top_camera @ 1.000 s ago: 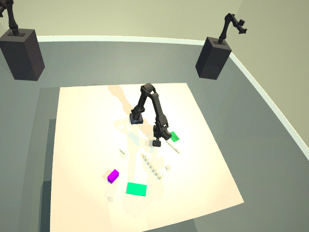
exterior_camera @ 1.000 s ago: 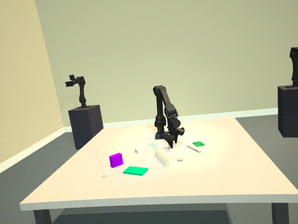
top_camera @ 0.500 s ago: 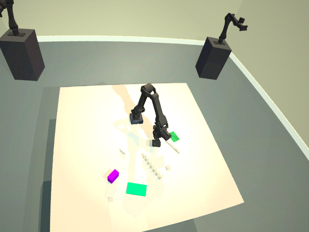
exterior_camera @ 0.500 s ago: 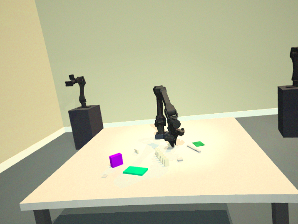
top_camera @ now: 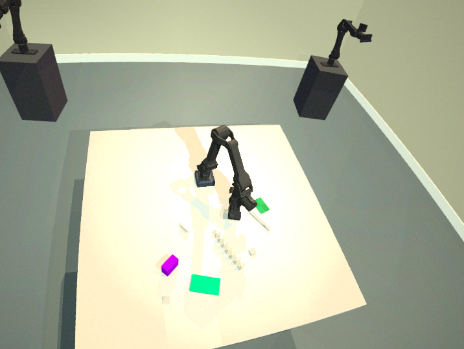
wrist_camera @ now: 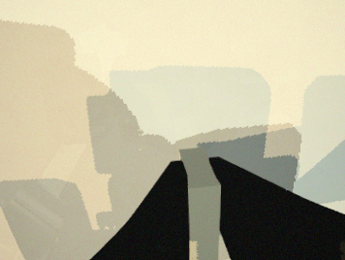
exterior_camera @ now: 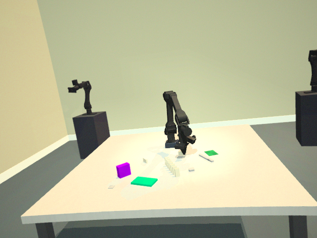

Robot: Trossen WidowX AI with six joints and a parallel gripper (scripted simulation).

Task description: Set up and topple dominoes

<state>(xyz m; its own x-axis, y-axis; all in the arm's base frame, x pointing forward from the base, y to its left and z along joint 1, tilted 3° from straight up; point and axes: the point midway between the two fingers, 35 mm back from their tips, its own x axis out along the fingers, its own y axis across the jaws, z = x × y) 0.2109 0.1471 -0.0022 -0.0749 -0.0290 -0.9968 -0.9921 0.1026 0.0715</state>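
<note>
Now: gripper tip 4 cm short of the long bar, 15 cm to the right of it and 1 cm above it. From my gripper tip the other things lie so: small green pad 5 cm behind, 17 cm to the left, 1 cm below; flat teal plate 39 cm ahead, 14 cm to the right, 1 cm below; purple block 31 cm ahead, 30 cm to the right, 2 cm above.
</note>
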